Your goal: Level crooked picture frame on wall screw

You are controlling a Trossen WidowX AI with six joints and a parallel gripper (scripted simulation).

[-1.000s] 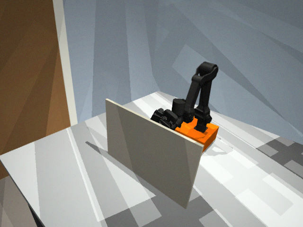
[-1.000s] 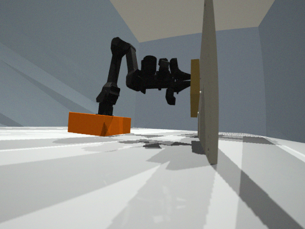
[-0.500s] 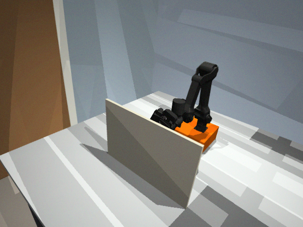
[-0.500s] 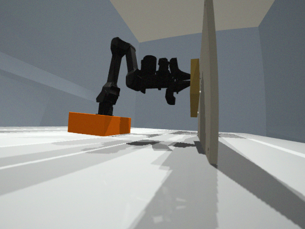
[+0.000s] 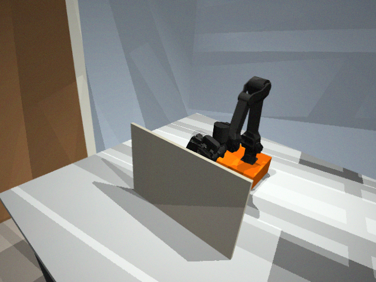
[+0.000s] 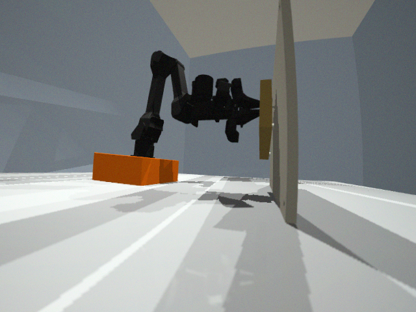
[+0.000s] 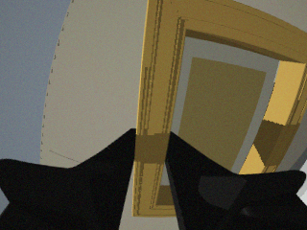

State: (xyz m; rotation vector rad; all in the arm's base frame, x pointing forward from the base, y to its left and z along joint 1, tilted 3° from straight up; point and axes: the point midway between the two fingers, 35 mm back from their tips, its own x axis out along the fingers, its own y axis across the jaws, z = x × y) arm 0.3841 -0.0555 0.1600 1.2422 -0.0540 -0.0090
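The yellow picture frame lies 2 cm to the right of my gripper tip and 5 cm below it. Round my gripper tip: wall panel 2 cm ahead, 1 cm to the right, 7 cm below.
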